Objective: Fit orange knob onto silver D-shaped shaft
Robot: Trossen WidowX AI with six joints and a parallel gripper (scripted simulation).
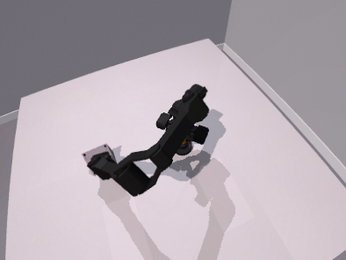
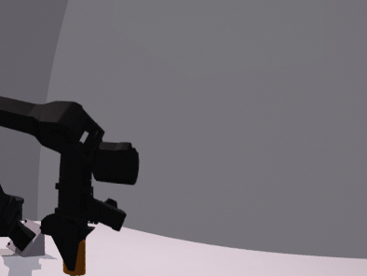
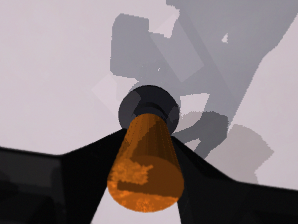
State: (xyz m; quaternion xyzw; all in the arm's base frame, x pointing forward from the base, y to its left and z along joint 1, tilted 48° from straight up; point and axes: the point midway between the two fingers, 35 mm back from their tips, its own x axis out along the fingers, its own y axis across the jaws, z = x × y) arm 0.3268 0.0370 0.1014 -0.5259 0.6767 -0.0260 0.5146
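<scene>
Now: gripper tip 4 cm above the round pedestal. The rest, counted from my gripper tip: orange knob: 3 cm above.
</scene>
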